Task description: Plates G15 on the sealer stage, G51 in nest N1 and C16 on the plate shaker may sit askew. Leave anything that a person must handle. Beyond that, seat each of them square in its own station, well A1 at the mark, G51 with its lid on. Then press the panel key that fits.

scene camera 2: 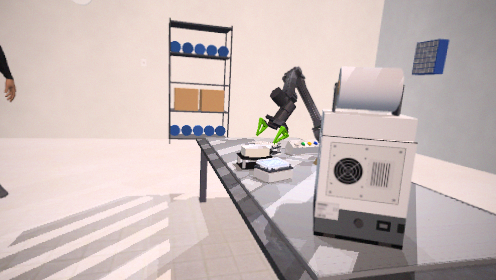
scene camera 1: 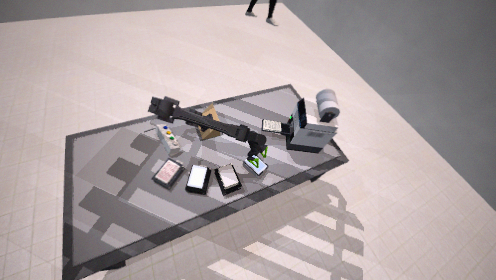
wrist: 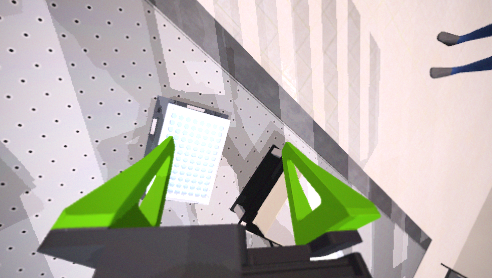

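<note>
My gripper (scene camera 1: 260, 161) (scene camera 2: 266, 138) (wrist: 232, 144) is open and empty, above the pale-blue plate (scene camera 1: 259, 168) (scene camera 2: 273, 164) (wrist: 197, 155) on the low, light-sided station that looks like the shaker. In the wrist view this plate sits between my fingertips' directions, nearer the left finger; the dark station rim shows along its top and left. A plain white plate (scene camera 1: 198, 176) lies in a black nest, probably N1. A pale wellplate (scene camera 1: 272, 125) rests on the sealer stage. The key panel (scene camera 1: 168, 139) (scene camera 2: 301, 145) has several coloured keys. Labels, A1 marks and exact seating are unreadable.
A beige-white block (scene camera 1: 230, 176) (scene camera 2: 255, 150) (wrist: 270, 207) sits in a black nest beside the pale-blue plate. A pinkish plate (scene camera 1: 168, 171) lies at the row's far end. The sealer (scene camera 1: 312, 135) (scene camera 2: 367, 170) stands tall on the bench. People (scene camera 2: 9, 85) (wrist: 470, 37) stand off the bench.
</note>
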